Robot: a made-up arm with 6 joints. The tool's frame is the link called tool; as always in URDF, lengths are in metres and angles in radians. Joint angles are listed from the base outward. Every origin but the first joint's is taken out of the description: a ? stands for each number. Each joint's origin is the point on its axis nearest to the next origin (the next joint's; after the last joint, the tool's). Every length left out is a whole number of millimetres.
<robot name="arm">
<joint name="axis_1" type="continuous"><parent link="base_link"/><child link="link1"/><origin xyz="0.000 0.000 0.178"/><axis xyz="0 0 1"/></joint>
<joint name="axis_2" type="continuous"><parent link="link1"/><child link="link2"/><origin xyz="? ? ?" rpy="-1.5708 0.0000 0.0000"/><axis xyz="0 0 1"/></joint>
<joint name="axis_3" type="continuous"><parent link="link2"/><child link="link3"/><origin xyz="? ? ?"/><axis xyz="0 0 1"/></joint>
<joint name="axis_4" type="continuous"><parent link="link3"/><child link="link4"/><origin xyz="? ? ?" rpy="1.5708 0.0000 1.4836"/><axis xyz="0 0 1"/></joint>
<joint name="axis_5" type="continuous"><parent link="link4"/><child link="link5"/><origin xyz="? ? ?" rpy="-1.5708 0.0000 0.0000"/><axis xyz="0 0 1"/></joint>
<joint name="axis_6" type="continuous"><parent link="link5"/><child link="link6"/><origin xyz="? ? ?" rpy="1.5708 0.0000 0.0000"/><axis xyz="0 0 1"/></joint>
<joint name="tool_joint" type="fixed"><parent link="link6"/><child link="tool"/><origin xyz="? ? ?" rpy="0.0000 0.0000 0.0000"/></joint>
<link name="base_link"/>
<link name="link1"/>
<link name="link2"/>
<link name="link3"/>
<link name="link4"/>
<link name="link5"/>
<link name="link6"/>
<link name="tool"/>
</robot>
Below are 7 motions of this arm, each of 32 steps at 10 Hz.
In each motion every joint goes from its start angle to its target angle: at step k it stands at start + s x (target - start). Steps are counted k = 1, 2, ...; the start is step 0. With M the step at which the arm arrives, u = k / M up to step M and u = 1 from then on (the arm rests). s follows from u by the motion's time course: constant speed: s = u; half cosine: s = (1 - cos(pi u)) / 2; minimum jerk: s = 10 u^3 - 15 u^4 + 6 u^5.
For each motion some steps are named. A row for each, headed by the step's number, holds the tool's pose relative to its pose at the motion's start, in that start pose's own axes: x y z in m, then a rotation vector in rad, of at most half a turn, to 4 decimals.
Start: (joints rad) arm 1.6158 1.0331 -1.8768 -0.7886 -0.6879 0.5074
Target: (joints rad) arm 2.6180 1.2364 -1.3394 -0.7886 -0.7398 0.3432
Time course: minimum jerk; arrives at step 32
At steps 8, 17, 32:
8: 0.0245 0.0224 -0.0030 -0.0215 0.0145 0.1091
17: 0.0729 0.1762 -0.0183 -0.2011 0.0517 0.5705
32: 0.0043 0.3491 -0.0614 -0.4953 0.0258 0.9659

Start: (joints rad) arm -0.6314 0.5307 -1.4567 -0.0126 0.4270 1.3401
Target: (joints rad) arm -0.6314 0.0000 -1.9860 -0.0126 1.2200 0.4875
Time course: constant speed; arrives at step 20
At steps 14, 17, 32:
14: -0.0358 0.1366 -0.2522 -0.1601 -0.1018 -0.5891
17: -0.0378 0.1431 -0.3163 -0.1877 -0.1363 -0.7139
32: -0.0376 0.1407 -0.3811 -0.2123 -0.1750 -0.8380

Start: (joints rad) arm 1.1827 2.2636 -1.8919 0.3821 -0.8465 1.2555
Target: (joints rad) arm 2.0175 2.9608 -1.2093 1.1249 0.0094 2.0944
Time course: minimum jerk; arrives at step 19
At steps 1, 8, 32:
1: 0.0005 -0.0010 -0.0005 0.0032 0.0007 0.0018
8: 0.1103 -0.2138 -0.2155 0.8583 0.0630 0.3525
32: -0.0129 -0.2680 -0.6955 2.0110 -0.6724 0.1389

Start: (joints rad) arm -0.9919 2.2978 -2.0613 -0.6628 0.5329 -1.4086
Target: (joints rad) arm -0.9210 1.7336 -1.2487 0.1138 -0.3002 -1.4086
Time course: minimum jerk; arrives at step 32
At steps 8, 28, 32:
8: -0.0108 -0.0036 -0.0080 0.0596 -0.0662 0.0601
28: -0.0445 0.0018 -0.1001 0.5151 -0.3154 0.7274
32: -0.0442 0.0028 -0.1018 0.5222 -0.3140 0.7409

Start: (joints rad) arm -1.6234 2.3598 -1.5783 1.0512 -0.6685 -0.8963
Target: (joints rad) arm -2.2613 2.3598 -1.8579 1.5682 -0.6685 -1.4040
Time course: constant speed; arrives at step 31
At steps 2, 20, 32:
2: -0.0055 -0.0202 0.0105 0.0513 0.0065 0.0141
20: -0.0406 -0.2208 0.0638 0.4823 0.0819 0.1524
32: -0.0504 -0.3496 0.0578 0.7147 0.1331 0.2492

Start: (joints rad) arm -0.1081 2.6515 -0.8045 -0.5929 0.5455 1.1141
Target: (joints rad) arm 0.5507 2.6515 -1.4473 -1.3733 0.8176 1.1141
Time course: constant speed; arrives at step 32
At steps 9, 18, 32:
9: -0.0619 0.0408 -0.0504 0.1004 -0.3202 -0.2643
18: -0.0982 0.0985 -0.1219 0.2080 -0.6619 -0.4987
32: -0.0801 0.2063 -0.2577 0.3560 -1.2406 -0.7791

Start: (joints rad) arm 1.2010 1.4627 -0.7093 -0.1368 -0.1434 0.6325
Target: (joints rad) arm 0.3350 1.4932 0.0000 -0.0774 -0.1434 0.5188
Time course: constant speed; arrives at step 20
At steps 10, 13, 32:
10: 0.0975 -0.1854 -0.0586 0.4627 0.1619 0.2629
13: 0.1371 -0.2175 -0.0900 0.5805 0.2171 0.3665
32: 0.2358 -0.2395 -0.1668 0.8071 0.3517 0.6492

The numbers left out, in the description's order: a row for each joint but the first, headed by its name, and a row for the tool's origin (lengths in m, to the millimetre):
axis_2: 0.000 0.000 0.000
axis_3: -0.192 -0.026 0.000
axis_4: 0.329 -0.058 0.000
axis_5: 0.000 0.000 0.000
axis_6: 0.000 -0.121 0.000
tool: 0.000 0.000 0.000

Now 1 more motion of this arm.
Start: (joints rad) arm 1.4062 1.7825 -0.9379 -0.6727 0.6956 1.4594
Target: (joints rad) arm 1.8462 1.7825 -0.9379 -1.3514 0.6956 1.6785
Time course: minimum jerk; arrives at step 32
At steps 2, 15, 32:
2: 0.0001 0.0002 -0.0001 -0.0003 -0.0010 -0.0015
15: 0.0260 0.0449 -0.0297 -0.0910 -0.2086 -0.2978
32: 0.0759 0.1001 -0.0800 -0.2764 -0.4836 -0.6478

